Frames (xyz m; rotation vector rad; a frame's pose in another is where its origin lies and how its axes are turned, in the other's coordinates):
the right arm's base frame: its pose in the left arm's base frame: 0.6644 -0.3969 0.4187 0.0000 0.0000 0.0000
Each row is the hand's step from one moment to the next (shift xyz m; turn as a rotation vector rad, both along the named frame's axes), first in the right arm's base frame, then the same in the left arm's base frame.
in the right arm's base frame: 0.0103 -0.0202 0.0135 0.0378 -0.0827 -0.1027
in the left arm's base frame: 0.0103 -0.0202 0.0135 0.0378 -0.0827 -0.1027
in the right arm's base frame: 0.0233 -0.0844 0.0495 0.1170 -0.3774 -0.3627
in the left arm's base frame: 0.0233 -0.0844 0.0495 0.1170 -0.3774 -0.3627
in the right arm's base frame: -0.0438 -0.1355 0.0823 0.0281 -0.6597 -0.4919
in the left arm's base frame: -0.0438 -0.1355 0.0823 0.0281 -0.6597 -0.4919
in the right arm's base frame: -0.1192 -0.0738 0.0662 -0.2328 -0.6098 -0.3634
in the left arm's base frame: -0.1192 -0.0738 0.0662 -0.2328 -0.6098 -0.3634
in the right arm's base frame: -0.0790 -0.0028 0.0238 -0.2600 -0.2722 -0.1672
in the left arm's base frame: -0.0790 -0.0028 0.0238 -0.2600 -0.2722 -0.1672
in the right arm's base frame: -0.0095 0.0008 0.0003 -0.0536 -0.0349 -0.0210
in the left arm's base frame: -0.0095 0.0008 0.0003 -0.0536 -0.0349 -0.0210
